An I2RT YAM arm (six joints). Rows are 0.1 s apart.
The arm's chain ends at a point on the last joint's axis. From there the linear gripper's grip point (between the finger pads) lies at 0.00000 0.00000 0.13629 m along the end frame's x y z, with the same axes.
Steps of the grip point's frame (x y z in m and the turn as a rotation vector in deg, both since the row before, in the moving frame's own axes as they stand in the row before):
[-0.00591, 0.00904, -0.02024, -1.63, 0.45, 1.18]
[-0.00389, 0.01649, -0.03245, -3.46, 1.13, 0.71]
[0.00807, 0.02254, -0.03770, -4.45, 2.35, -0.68]
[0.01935, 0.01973, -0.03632, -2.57, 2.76, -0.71]
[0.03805, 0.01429, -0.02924, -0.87, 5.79, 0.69]
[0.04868, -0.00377, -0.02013, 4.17, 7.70, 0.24]
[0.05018, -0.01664, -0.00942, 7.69, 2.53, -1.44]
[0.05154, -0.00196, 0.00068, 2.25, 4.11, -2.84]
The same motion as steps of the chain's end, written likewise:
[-0.00694, 0.00515, -0.02018, -1.63, 0.45, 1.18]
[-0.00653, 0.00825, -0.03218, -3.46, 1.13, 0.71]
[0.00242, 0.01200, -0.03717, -4.45, 2.35, -0.68]
[0.01275, 0.01366, -0.03602, -2.57, 2.76, -0.71]
[0.02431, 0.01214, -0.02853, -0.87, 5.79, 0.69]
[0.03041, 0.00607, -0.01854, 4.17, 7.70, 0.24]
[0.04441, 0.00167, -0.00806, 7.69, 2.53, -1.44]
[0.04191, 0.00363, 0.00114, 2.25, 4.11, -2.84]

